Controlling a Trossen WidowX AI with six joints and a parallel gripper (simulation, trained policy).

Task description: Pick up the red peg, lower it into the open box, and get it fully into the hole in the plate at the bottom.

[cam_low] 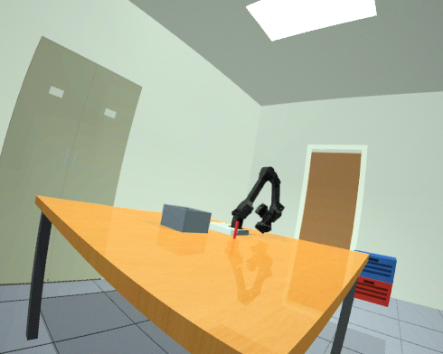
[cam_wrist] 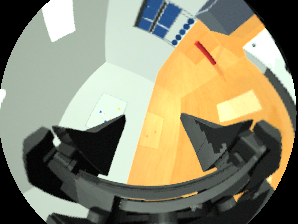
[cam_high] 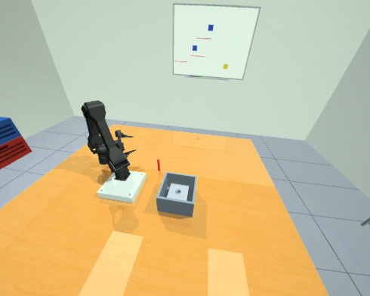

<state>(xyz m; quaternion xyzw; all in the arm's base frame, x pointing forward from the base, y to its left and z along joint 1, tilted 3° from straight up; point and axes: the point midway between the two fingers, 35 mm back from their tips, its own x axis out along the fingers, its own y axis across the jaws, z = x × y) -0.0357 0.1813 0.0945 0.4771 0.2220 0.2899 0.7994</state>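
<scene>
Now: the red peg 180 mm ahead of my gripper tip, 90 mm to the right of it and 70 mm below it. Round my gripper tip: grey plate 330 mm ahead, 270 mm to the right, 70 mm below; grey box 330 mm ahead, 270 mm to the right, 90 mm below.
</scene>
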